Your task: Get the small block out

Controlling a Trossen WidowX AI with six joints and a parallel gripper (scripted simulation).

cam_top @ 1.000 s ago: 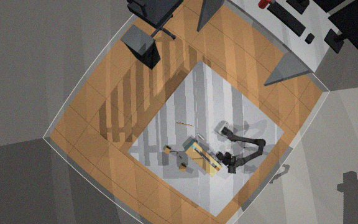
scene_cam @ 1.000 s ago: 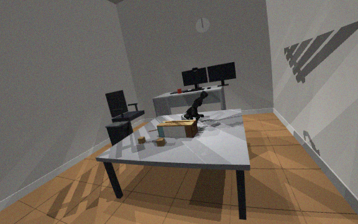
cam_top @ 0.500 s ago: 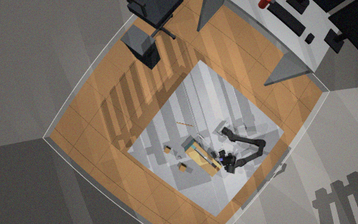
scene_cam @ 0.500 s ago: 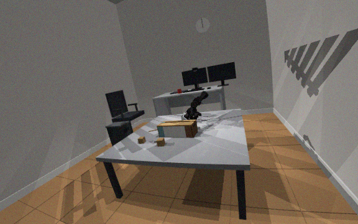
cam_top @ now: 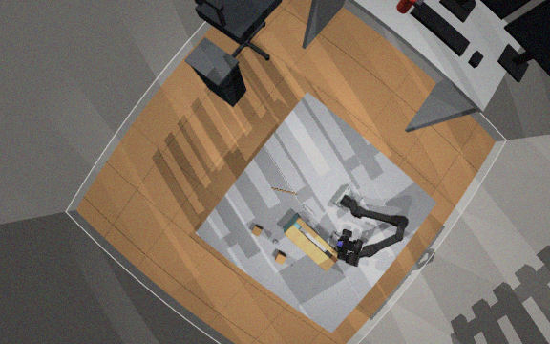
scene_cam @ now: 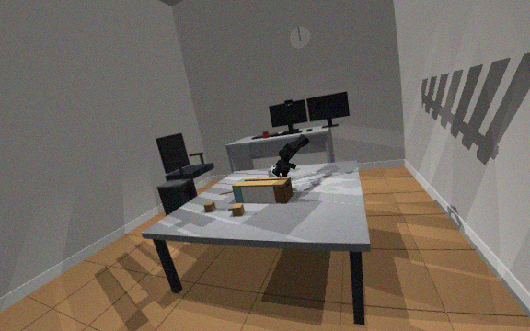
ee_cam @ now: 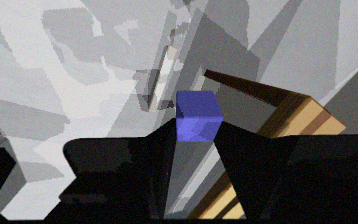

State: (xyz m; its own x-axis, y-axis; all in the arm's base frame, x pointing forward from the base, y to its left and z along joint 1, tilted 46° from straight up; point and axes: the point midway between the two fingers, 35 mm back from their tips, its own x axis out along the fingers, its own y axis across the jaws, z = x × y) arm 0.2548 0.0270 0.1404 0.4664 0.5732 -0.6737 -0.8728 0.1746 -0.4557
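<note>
Right now my gripper tip is 50 mm short of the box, 140 mm to the left of it and 20 mm above it. Also, from my gripper tip: thin tan stick (110 mm behind, 480 mm to the right, 80 mm below); blue block (10 mm behind, 10 mm to the left, 10 mm above).
</note>
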